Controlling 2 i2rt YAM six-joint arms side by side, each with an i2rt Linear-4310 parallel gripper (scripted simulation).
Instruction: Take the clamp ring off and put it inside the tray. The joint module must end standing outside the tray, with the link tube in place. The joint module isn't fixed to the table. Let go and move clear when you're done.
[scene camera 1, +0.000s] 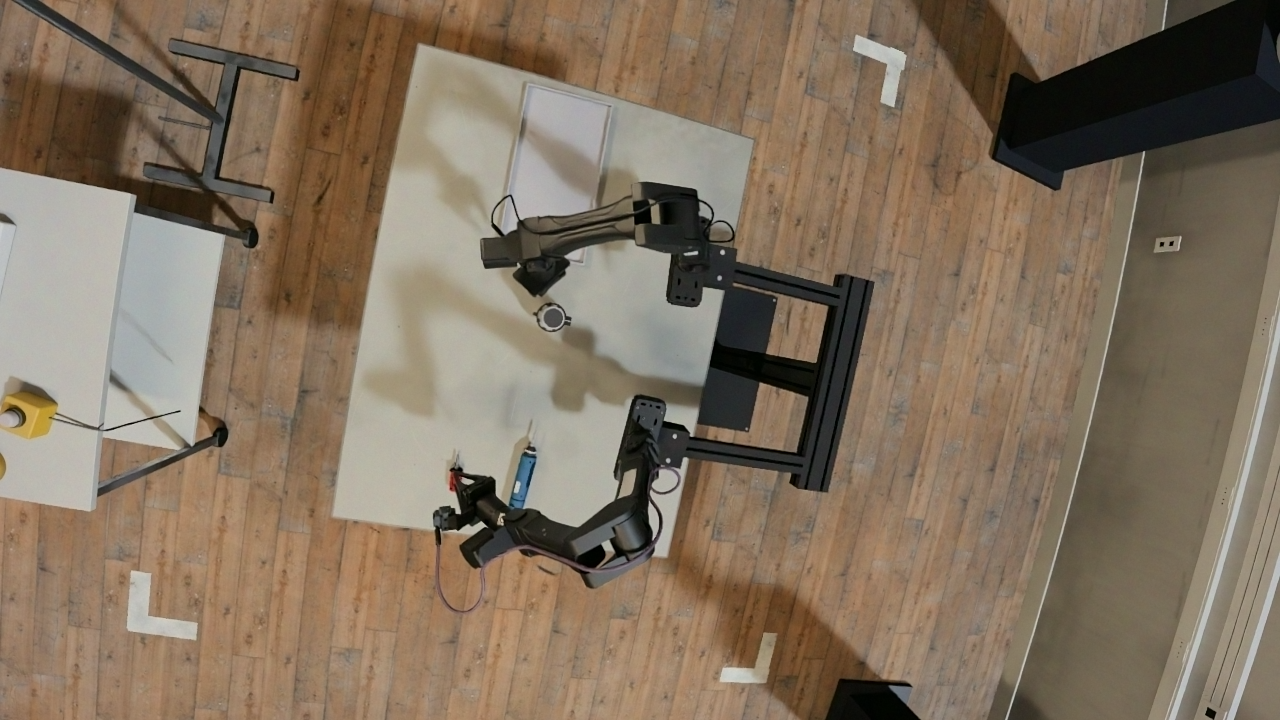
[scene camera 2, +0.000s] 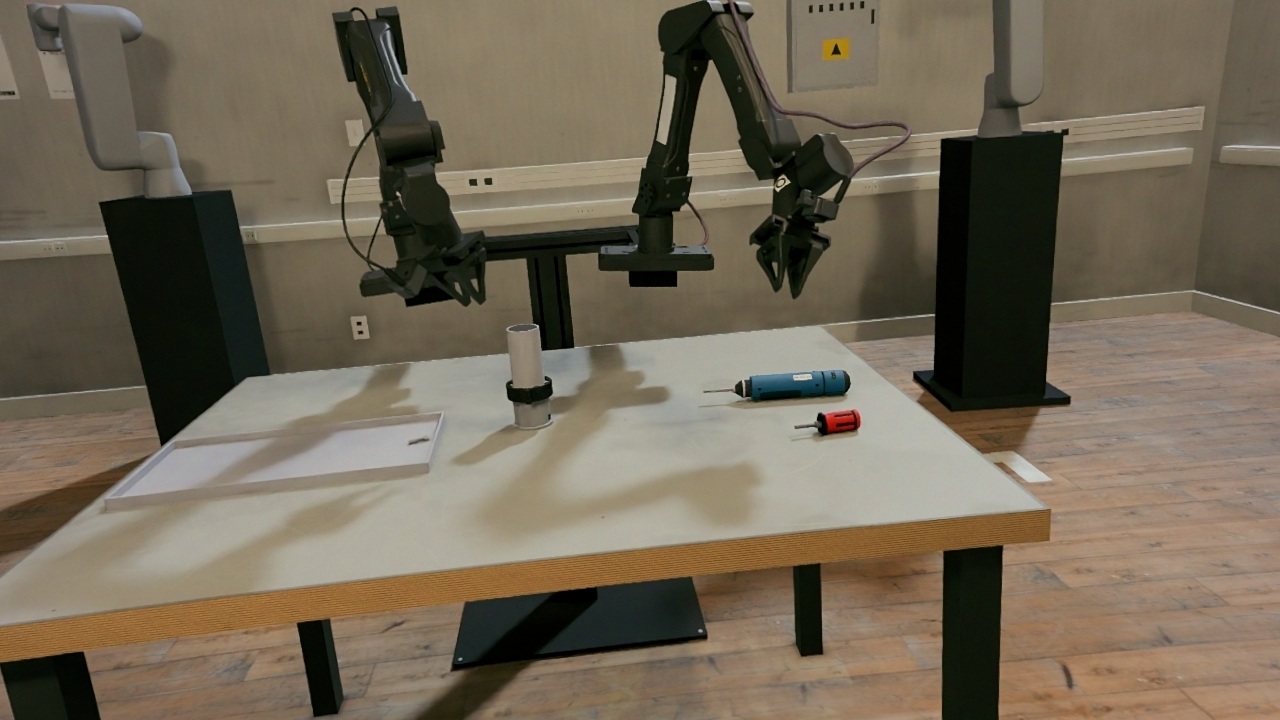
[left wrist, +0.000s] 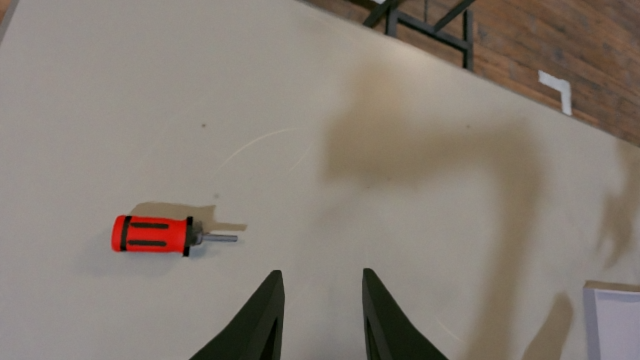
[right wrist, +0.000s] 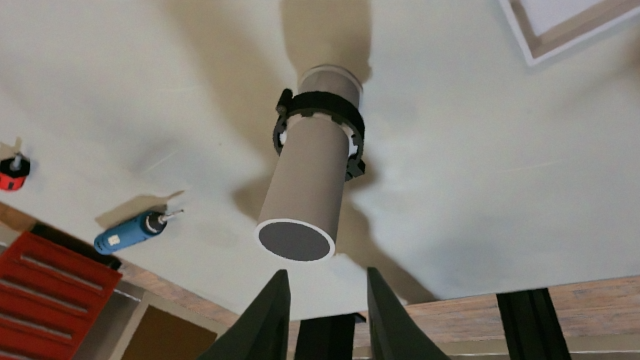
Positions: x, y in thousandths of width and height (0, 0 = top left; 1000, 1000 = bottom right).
Labels:
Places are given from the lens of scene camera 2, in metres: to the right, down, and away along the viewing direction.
my left gripper (scene camera 2: 615, 409): 0.21, -0.09, 1.22
my right gripper (scene camera 2: 371, 422): -0.25, -0.08, 1.30

